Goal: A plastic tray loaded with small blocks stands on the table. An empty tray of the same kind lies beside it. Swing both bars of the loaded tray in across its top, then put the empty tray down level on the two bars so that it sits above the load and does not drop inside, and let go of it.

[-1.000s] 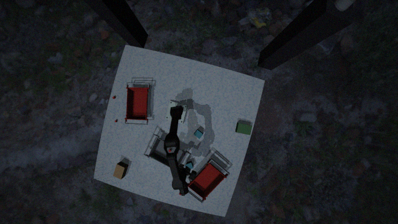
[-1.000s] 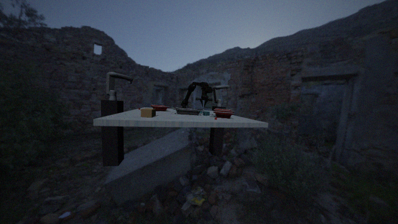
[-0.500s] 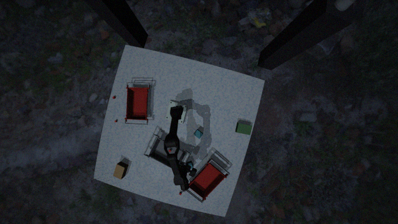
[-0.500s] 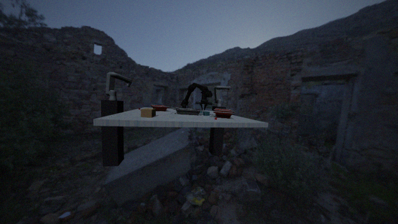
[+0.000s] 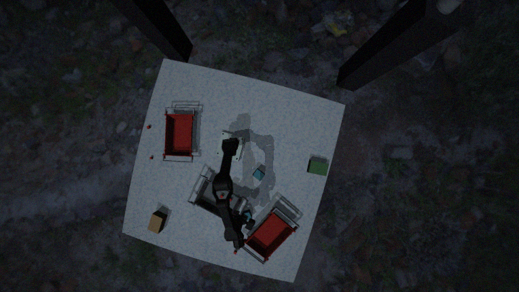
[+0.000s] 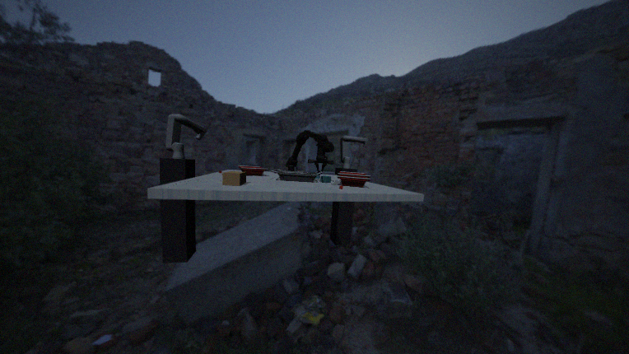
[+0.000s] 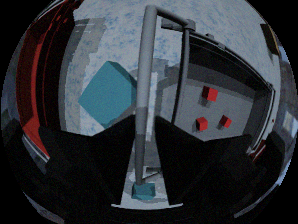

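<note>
Right now my gripper tip is 51 cm to the left of the red plastic tray, 37 cm past it and 1 cm above it. Round my gripper tip: green block 40 cm to the left, 39 cm behind, 4 cm below; then tan block 53 cm to the right, 25 cm ahead, 3 cm below.
</note>
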